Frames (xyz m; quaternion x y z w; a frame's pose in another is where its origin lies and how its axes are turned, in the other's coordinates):
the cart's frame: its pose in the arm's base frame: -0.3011 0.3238 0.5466 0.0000 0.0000 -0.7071 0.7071
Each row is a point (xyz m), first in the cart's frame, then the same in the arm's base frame.
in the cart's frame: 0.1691 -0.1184 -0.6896
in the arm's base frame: -0.4195 0.1547 -0.1430
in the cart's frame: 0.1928 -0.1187 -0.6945
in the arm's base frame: -0.4198 0.1310 -0.1479
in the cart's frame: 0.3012 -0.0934 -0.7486
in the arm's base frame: -0.3945 0.0226 -0.2020
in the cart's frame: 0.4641 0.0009 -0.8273
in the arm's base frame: -0.3002 -0.1403 -0.2807
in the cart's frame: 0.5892 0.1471 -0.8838
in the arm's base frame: -0.1540 -0.2654 -0.3372
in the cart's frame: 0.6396 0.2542 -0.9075
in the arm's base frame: -0.0469 -0.3158 -0.3609
